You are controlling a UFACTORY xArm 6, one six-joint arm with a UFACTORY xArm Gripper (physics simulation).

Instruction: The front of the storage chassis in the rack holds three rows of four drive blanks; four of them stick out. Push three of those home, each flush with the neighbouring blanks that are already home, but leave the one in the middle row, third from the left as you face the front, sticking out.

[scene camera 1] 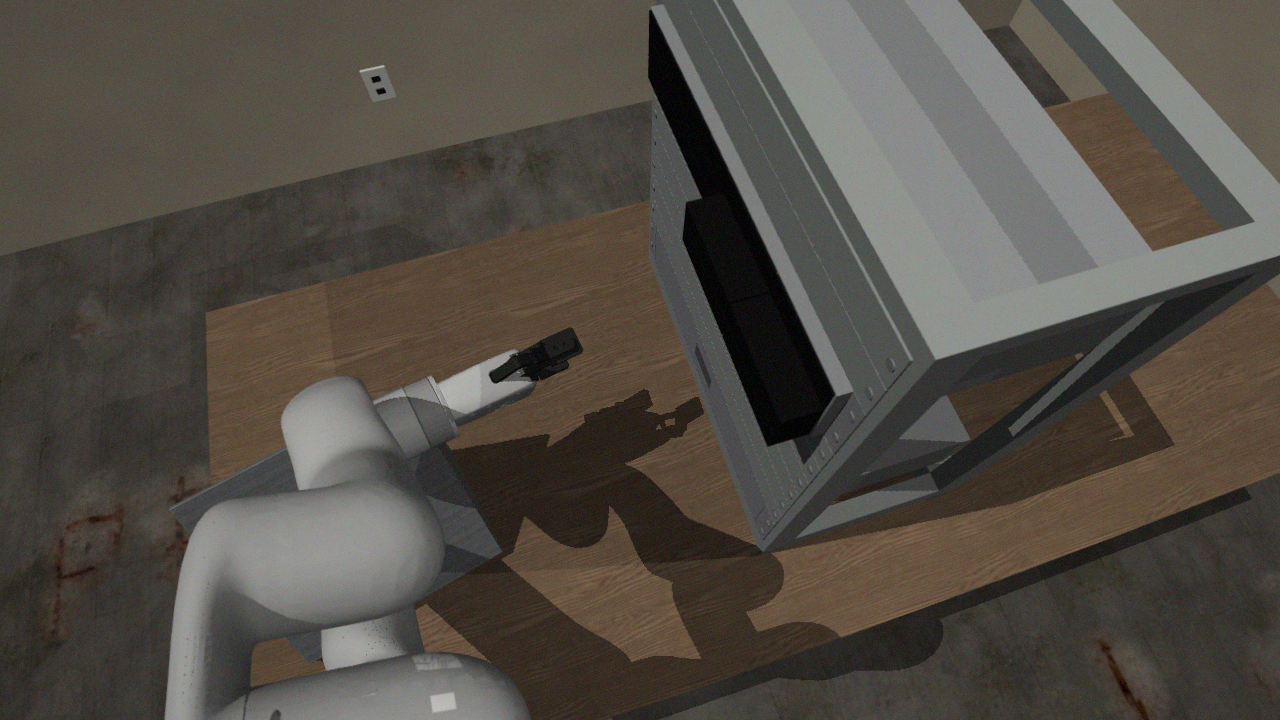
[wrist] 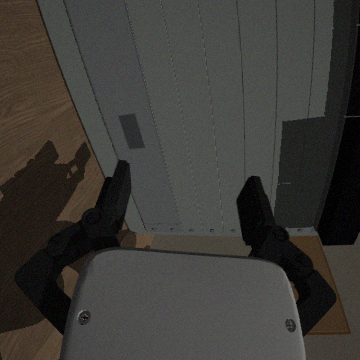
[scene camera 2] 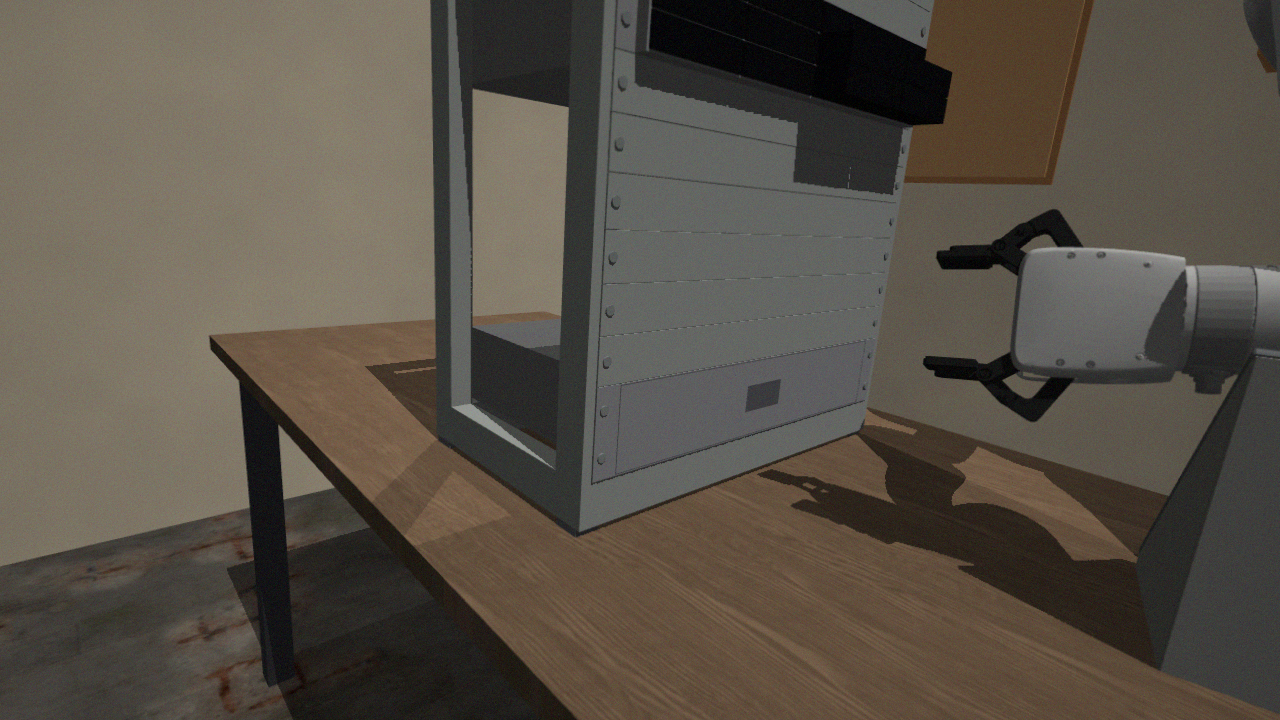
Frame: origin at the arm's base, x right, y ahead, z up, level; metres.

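Seen in the pictures: gripper, fingertip midpoint: (scene camera 1: 570,348) (wrist: 187,180) (scene camera 2: 932,311).
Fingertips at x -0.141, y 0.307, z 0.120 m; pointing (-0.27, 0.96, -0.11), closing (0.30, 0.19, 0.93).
Observation:
A point is followed by its place in that frame.
The storage chassis (scene camera 1: 689,134) {y 0.464, x -0.218, z 0.348 m} (scene camera 2: 716,35) {y 0.462, x -0.278, z 0.331 m} has a dark front high in the grey rack (scene camera 1: 1056,277) {y 0.686, x 0.043, z 0.393 m} (scene camera 2: 586,268) {y 0.483, x -0.383, z 0.139 m} (wrist: 225,100) {y 0.480, x -0.161, z 0.148 m}. Black drive blanks (scene camera 1: 778,358) {y 0.455, x 0.038, z 0.363 m} (scene camera 2: 895,85) {y 0.434, x -0.036, z 0.329 m} (wrist: 345,210) {y 0.435, x 0.006, z 0.324 m} stick out on its right half as one faces the front. A seam parts two of them side by side in scene camera 1. The rows are too dark to tell apart, so I cannot count the blanks that stick out. My gripper (scene camera 1: 562,351) {y 0.307, x -0.141, z 0.120 m} (scene camera 2: 933,311) {y 0.307, x -0.141, z 0.120 m} (wrist: 187,180) {y 0.307, x -0.141, z 0.120 m} is open and empty. It is in front of the rack, lower than the chassis and apart from it, one finger above the other.
Grey panels and a lower unit with a dark patch (scene camera 2: 762,394) {y 0.481, x -0.133, z -0.005 m} (wrist: 132,131) {y 0.481, x -0.131, z -0.004 m} fill the rack front below the chassis. The rack stands on a wooden table (scene camera 1: 268,358) {y -0.149, x -0.368, z -0.104 m} (scene camera 2: 716,608) {y 0.336, x -0.353, z -0.104 m} (wrist: 30,75) {y 0.424, x -0.251, z -0.104 m}. An orange-brown board (scene camera 2: 1002,89) (wrist: 325,290) hangs on the wall.

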